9 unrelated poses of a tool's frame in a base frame.
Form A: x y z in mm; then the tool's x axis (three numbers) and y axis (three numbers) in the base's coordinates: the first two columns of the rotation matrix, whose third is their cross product.
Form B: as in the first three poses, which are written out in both.
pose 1, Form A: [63.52, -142.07, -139.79, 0.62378, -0.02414, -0.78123, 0.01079, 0.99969, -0.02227]
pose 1, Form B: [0.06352, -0.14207, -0.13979, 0.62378, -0.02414, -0.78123, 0.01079, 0.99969, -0.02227]
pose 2, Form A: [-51.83, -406.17, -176.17, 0.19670, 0.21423, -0.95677, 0.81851, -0.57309, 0.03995]
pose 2, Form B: [-0.05183, -0.40617, -0.17617, 0.19670, 0.21423, -0.95677, 0.81851, -0.57309, 0.03995]
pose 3, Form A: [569.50, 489.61, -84.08, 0.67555, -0.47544, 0.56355, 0.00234, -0.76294, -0.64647]
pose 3, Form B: [0.56950, 0.48961, -0.08408, 0.67555, -0.47544, 0.56355, 0.00234, -0.76294, -0.64647]
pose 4, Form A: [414.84, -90.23, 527.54, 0.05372, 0.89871, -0.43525, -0.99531, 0.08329, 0.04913]
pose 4, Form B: [0.41484, -0.09023, 0.52754, 0.05372, 0.89871, -0.43525, -0.99531, 0.08329, 0.04913]
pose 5, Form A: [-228.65, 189.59, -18.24, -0.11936, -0.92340, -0.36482, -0.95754, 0.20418, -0.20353]
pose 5, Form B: [-0.22865, 0.18959, -0.01824, -0.11936, -0.92340, -0.36482, -0.95754, 0.20418, -0.20353]
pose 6, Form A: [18.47, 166.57, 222.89, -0.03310, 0.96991, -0.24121, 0.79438, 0.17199, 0.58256]
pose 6, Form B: [0.01847, 0.16657, 0.22289, -0.03310, 0.96991, -0.24121, 0.79438, 0.17199, 0.58256]
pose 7, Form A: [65.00, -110.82, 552.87, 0.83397, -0.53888, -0.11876, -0.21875, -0.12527, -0.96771]
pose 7, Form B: [0.06500, -0.11082, 0.55287, 0.83397, -0.53888, -0.11876, -0.21875, -0.12527, -0.96771]
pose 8, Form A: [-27.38, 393.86, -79.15, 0.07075, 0.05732, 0.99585, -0.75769, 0.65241, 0.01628]
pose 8, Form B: [-0.02738, 0.39386, -0.07915, 0.07075, 0.05732, 0.99585, -0.75769, 0.65241, 0.01628]
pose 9, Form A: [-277.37, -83.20, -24.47, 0.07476, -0.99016, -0.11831, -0.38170, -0.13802, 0.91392]
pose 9, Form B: [-0.27737, -0.08320, -0.02447, 0.07476, -0.99016, -0.11831, -0.38170, -0.13802, 0.91392]
